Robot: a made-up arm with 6 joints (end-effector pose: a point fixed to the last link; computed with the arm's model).
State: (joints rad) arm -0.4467 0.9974 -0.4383 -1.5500 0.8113 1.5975
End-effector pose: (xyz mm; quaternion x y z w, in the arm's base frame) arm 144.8 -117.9 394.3 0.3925 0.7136 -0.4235 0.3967
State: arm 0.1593 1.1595 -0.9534 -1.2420 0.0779 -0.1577
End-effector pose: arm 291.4 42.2 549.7 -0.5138 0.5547 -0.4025 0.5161
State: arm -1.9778 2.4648 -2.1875 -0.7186 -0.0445 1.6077
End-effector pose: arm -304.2 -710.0 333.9 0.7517 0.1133 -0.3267 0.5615
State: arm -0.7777 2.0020 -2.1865 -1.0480 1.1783 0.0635
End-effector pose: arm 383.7 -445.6 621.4 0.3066 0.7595 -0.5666 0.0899
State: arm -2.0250 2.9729 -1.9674 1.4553 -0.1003 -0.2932
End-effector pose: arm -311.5 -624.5 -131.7 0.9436 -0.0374 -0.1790 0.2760
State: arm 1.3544 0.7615 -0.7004 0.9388 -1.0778 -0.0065
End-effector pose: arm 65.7 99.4 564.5 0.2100 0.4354 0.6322 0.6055
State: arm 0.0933 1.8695 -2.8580 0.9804 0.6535 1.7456
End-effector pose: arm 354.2 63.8 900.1 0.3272 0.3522 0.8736 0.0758
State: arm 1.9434 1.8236 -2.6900 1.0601 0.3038 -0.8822
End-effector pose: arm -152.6 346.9 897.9 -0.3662 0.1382 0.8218 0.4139
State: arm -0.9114 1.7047 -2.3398 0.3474 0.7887 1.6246
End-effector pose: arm 264.9 -317.9 821.7 0.6880 0.2095 0.3968 0.5703
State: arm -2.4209 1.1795 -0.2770 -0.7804 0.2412 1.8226
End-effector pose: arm -147.3 -115.8 288.7 0.9370 -0.1836 -0.2431 0.1712
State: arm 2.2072 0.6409 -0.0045 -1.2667 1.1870 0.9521
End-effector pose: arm 30.3 48.9 276.2 -0.6871 0.4939 -0.0619 0.5292
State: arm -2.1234 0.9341 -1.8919 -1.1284 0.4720 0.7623
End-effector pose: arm -11.7 28.4 891.1 0.3992 0.0659 -0.8824 0.2404
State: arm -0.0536 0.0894 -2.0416 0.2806 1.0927 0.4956
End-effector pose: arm -564.0 45.1 601.2 -0.0123 0.3193 0.3035 0.8977
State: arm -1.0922 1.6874 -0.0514 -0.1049 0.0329 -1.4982
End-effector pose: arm 66.0 -127.7 163.2 0.2527 -0.9675 -0.0048 0.0029
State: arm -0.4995 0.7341 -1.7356 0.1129 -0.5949 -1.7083
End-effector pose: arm -129.6 66.4 868.7 0.0558 -0.0299 -0.8683 0.4919
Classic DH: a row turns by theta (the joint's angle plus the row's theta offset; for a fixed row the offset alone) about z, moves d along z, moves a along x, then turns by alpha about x. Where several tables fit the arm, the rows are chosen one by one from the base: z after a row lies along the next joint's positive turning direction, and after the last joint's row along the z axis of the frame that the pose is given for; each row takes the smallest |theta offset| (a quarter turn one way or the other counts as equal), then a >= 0, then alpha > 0; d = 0 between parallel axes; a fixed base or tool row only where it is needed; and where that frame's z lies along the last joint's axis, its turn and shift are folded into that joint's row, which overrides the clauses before.
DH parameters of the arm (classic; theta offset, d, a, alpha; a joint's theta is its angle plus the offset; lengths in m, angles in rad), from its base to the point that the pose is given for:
joint 1: 0 0.1606 0 -1.5708
joint 2: 0.136 0 -0.4248 0
joint 3: 1.3476 0 -0.0306 1.5708
joint 4: 0 0.3492 0 -1.5708
joint 5: 0 0 0.0001 1.5708
joint 6: 0 0.0603 0 0

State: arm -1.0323 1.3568 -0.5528 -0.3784 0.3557 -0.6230
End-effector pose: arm 136.9 -244.4 325.9 0.0420 0.9634 -0.2507 0.0851
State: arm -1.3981 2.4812 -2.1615 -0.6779 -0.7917 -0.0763
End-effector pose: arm 157.7 -747.6 345.3 0.0277 0.5572 -0.6210 0.5505
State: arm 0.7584 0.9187 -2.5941 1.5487 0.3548 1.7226
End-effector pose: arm -244.3 -202.4 922.6 0.1402 -0.1391 -0.8924 0.4058
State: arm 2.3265 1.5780 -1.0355 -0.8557 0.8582 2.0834
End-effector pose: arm -256.0 322.0 410.8 -0.3365 0.8679 0.2991 0.2097
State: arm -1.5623 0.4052 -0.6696 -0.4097 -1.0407 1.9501
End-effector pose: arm 20.4 34.7 583.7 0.1197 0.1647 0.1027 0.9736
